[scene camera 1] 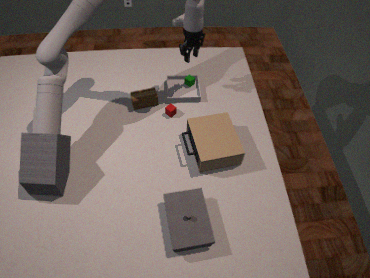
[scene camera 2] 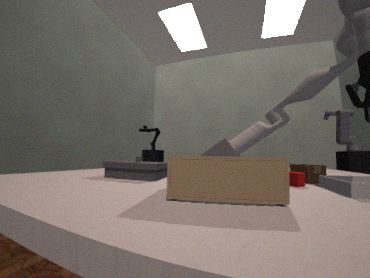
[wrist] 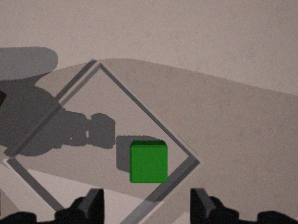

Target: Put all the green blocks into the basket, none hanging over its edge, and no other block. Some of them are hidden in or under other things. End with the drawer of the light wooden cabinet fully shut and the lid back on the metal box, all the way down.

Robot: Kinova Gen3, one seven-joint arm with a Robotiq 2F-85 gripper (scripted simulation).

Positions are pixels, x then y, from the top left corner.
A light wooden cabinet shows in scene camera 1 (215,144) and in scene camera 2 (252,180); in the wrist view it is out of frame.
